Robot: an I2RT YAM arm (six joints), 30 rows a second.
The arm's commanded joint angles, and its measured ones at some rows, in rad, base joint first. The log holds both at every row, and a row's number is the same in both.
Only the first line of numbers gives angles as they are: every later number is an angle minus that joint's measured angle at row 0.
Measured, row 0: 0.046 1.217 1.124 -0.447 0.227 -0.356
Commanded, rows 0 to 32: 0.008 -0.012 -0.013 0.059 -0.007 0.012; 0.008 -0.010 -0.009 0.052 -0.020 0.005; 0.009 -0.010 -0.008 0.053 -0.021 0.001; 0.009 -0.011 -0.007 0.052 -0.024 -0.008; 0.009 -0.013 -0.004 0.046 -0.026 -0.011; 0.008 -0.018 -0.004 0.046 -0.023 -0.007; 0.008 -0.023 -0.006 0.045 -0.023 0.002; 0.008 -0.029 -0.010 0.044 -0.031 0.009; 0.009 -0.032 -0.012 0.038 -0.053 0.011; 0.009 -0.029 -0.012 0.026 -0.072 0.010; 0.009 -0.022 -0.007 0.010 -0.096 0.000; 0.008 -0.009 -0.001 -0.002 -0.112 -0.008; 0.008 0.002 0.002 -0.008 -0.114 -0.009; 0.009 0.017 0.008 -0.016 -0.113 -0.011; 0.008 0.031 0.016 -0.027 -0.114 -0.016; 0.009 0.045 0.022 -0.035 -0.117 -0.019; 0.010 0.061 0.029 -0.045 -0.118 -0.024; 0.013 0.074 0.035 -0.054 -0.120 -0.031; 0.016 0.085 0.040 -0.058 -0.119 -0.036; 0.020 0.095 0.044 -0.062 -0.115 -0.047; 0.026 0.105 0.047 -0.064 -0.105 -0.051; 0.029 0.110 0.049 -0.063 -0.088 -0.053; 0.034 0.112 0.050 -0.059 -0.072 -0.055; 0.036 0.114 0.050 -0.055 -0.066 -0.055; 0.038 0.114 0.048 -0.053 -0.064 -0.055; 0.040 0.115 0.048 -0.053 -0.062 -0.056; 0.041 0.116 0.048 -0.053 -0.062 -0.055; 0.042 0.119 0.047 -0.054 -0.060 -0.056; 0.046 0.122 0.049 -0.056 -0.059 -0.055; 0.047 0.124 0.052 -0.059 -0.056 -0.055; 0.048 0.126 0.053 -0.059 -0.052 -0.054; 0.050 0.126 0.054 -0.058 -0.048 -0.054; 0.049 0.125 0.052 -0.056 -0.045 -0.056
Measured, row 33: 0.039 0.121 0.020 -0.063 -0.066 -0.047
